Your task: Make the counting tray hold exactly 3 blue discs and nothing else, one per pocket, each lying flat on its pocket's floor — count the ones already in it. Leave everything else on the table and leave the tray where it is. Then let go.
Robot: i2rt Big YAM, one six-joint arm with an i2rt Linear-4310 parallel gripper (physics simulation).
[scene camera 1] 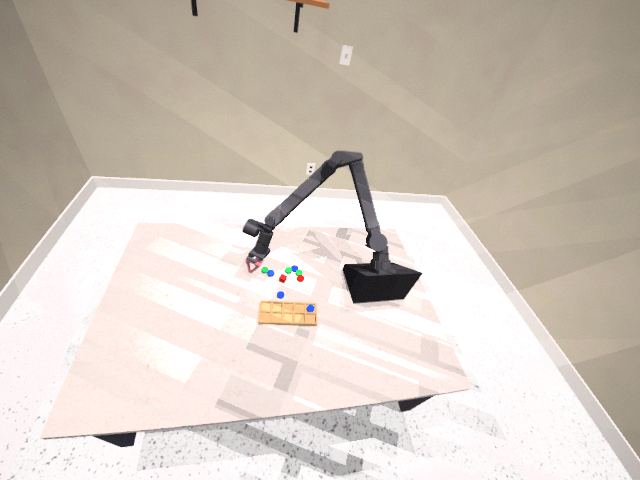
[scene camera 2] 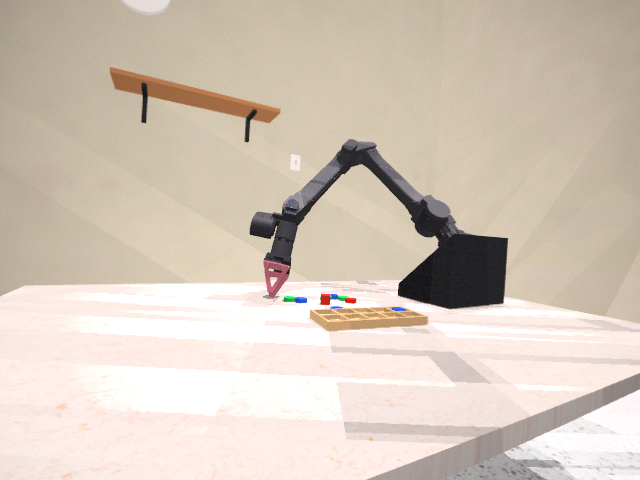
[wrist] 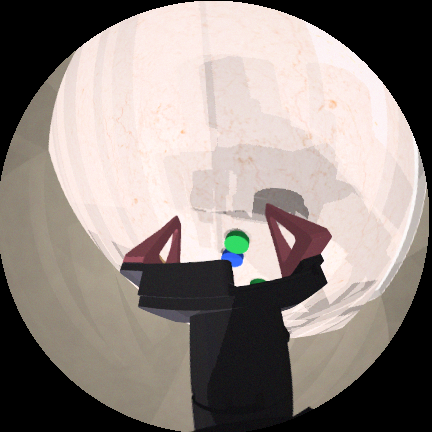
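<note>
The wooden counting tray (scene camera 1: pixel 287 324) (scene camera 2: pixel 377 324) has two rows of pockets. One blue disc (scene camera 1: pixel 310 308) (scene camera 2: pixel 398 308) is in the back-row pocket at its right end. A loose blue disc (scene camera 1: pixel 280 295) (scene camera 2: pixel 336 307) lies just behind the tray. Another blue disc (scene camera 1: pixel 270 273) (scene camera 2: pixel 301 299) (wrist: pixel 232 259) lies against or very near a green disc (scene camera 1: pixel 264 269) (scene camera 2: pixel 288 298) (wrist: pixel 237 242). A third loose blue disc (scene camera 1: pixel 294 268) (scene camera 2: pixel 333 296) lies farther back. My gripper (scene camera 1: pixel 251 268) (scene camera 2: pixel 271 295) (wrist: pixel 222 213) is open and empty, low over the table, just left of that first green disc in scene camera 1.
A red cube (scene camera 1: pixel 282 278) (scene camera 2: pixel 325 299) stands between the discs. A red disc (scene camera 1: pixel 300 278) (scene camera 2: pixel 350 300) and two green discs (scene camera 1: pixel 288 270) (scene camera 1: pixel 298 272) lie near the farther blue disc. The black arm base (scene camera 1: pixel 382 286) (scene camera 2: pixel 460 273) stands at the right.
</note>
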